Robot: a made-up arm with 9 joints. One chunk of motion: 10 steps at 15 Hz.
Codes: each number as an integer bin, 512 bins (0 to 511) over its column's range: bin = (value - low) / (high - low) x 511, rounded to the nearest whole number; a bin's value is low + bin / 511 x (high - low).
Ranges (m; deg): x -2.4..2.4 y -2.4..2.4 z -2.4..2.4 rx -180..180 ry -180..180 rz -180..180
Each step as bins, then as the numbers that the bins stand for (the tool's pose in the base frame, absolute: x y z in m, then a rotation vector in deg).
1 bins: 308 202 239 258 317 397
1 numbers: 0.4932 -0.5025 -0.1550 1.76 43.33 99.69
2 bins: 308 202 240 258 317 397
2 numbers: 0.4932 -0.5025 -0.1456 1.76 43.33 99.69
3 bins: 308 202 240 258 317 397
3 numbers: 0.4932 -0.5025 -0.1456 1.76 43.33 99.69
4 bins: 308 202 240 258 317 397
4 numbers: 0.4932 -0.5025 -0.1456 1.76 43.33 99.69
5 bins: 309 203 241 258 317 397
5 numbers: 0.5025 -0.4932 -0.1362 1.76 43.33 99.69
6 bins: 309 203 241 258 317 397
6 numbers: 0.5025 -0.4932 -0.1362 1.76 43.33 99.69
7 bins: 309 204 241 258 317 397
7 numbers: 0.5025 -0.4838 -0.1362 1.76 43.33 99.69
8 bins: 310 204 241 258 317 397
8 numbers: 0.5119 -0.4838 -0.1362 1.76 43.33 99.69
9 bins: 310 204 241 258 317 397
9 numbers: 0.5119 -0.4838 -0.1362 1.76 43.33 99.69
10 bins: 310 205 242 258 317 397
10 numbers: 0.5119 -0.4744 -0.1268 1.76 43.33 99.69
